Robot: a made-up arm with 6 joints. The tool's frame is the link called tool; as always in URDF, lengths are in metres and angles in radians. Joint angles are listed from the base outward.
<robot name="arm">
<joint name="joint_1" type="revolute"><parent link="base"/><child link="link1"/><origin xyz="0 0 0.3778" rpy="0 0 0"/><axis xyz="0 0 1"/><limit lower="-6.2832" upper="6.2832"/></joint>
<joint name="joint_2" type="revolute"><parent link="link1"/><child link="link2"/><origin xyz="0 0 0" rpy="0 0 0"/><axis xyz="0 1 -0.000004"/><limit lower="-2.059" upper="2.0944"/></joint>
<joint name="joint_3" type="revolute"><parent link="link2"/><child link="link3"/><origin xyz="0.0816 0 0.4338" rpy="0 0 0"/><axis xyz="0 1 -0.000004"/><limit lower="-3.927" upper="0.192"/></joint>
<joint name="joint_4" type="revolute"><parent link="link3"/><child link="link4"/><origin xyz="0.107 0 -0.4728" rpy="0 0 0"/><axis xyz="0 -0.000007 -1"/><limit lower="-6.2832" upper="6.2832"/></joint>
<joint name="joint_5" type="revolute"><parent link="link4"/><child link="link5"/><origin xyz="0 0 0" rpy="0 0 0"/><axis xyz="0 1 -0.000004"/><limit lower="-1.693" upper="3.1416"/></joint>
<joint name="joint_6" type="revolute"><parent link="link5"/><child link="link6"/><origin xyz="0.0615 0 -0.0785" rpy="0 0 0"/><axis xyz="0 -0.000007 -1"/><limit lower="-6.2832" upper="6.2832"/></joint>
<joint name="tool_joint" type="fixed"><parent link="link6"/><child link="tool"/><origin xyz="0 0 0" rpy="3.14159 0 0"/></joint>
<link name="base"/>
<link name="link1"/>
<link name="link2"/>
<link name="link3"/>
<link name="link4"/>
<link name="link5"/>
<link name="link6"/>
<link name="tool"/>
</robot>
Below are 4 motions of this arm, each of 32 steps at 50 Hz.
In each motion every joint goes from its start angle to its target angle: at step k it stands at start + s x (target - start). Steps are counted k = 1, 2, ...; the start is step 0. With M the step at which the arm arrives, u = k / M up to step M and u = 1 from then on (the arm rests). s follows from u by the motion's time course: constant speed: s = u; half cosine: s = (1 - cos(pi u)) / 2; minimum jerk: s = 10 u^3 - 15 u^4 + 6 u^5.
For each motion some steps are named. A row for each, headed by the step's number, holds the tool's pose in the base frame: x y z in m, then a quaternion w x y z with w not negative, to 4 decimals.
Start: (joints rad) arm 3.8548 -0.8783 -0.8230 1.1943 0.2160 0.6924
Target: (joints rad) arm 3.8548 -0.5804 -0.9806 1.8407 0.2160 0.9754
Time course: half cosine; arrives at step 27
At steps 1, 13, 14, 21, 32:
1: -0.2234 -0.1400 0.9126 0.1281 -0.3177 -0.6121 0.7128
13: -0.2724 -0.1786 0.8997 0.0360 0.4402 0.5315 -0.7228
14: -0.2784 -0.1837 0.8976 0.0560 0.4545 0.5193 -0.7216
21: -0.3138 -0.2154 0.8815 0.1739 0.5354 0.4353 -0.7026
32: -0.3252 -0.2262 0.8753 0.2111 0.5594 0.4040 -0.6923

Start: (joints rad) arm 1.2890 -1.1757 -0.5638 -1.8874 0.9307 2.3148
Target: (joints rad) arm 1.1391 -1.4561 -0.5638 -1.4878 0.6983 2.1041
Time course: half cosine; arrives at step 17
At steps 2, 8, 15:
2: 0.0710 0.1549 0.8302 0.4066 -0.5648 0.1022 -0.7108
8: 0.0552 0.1053 0.8423 0.4328 -0.5813 0.1256 -0.6775
15: 0.0254 0.0458 0.8527 0.4810 -0.5814 0.1428 -0.6405

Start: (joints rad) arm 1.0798 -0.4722 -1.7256 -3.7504 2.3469 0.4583
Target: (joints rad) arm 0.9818 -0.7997 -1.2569 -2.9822 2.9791 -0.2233
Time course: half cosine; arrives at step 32
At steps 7, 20, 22, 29, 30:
7: 0.0159 0.1304 1.2144 0.5191 -0.0240 -0.6925 0.5004
20: 0.0208 0.0457 1.1405 0.5585 0.3430 -0.6843 0.3196
22: 0.0212 0.0351 1.1264 0.5597 0.3943 -0.6715 0.2837
29: 0.0211 0.0127 1.0906 0.5551 0.5060 -0.6313 0.1929
30: 0.0211 0.0114 1.0884 0.5545 0.5123 -0.6285 0.1872

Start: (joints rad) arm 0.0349 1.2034 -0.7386 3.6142 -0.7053 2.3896
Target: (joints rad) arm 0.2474 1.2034 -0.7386 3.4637 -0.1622 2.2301
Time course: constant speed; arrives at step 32
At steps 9, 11, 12, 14, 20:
9: 0.2217 0.0602 -0.0059 0.1724 -0.8618 -0.1754 0.4435
11: 0.2203 0.0618 -0.0091 0.1634 -0.8657 -0.1933 0.4319
12: 0.2196 0.0626 -0.0107 0.1589 -0.8674 -0.2023 0.4260
14: 0.2184 0.0641 -0.0138 0.1500 -0.8704 -0.2203 0.4139
20: 0.2154 0.0685 -0.0234 0.1241 -0.8761 -0.2744 0.3765

